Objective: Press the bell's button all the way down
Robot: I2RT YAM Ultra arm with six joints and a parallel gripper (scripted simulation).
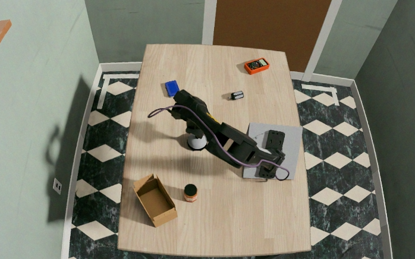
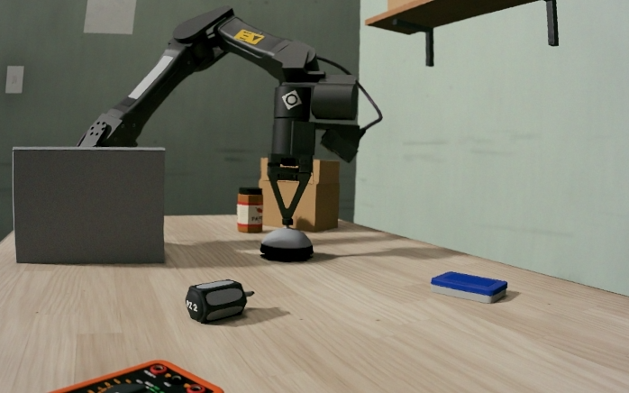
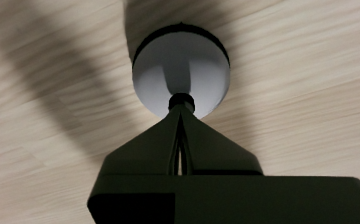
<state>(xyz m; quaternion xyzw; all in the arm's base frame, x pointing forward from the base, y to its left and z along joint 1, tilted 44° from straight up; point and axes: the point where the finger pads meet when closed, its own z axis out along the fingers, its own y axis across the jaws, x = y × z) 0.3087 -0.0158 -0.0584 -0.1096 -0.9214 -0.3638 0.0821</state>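
Now: hand 2 cm above the black button. From my hand the other things lie so: jar: 25 cm to the left, 3 cm below, 1 cm behind; black screwdriver bit holder: 27 cm to the right, 14 cm behind, 5 cm below; bell: 3 cm below.
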